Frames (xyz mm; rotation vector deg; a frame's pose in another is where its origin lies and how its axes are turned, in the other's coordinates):
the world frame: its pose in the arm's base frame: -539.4 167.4 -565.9 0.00 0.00 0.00
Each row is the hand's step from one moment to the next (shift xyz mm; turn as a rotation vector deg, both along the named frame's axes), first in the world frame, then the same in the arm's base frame.
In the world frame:
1: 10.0 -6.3 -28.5 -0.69 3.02 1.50
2: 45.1 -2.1 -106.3 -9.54 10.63 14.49
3: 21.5 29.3 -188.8 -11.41 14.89 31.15
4: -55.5 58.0 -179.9 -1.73 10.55 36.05
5: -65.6 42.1 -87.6 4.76 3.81 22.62
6: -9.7 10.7 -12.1 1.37 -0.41 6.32
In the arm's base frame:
1: 10.0 -6.3 -28.5 -0.69 3.02 1.50
2: 45.1 -2.1 -106.3 -9.54 10.63 14.49
3: 21.5 29.3 -188.8 -11.41 14.89 31.15
4: -55.5 58.0 -179.9 -1.73 10.55 36.05
5: -65.6 42.1 -87.6 4.76 3.81 22.62
6: -9.7 10.7 -12.1 1.37 -0.41 6.32

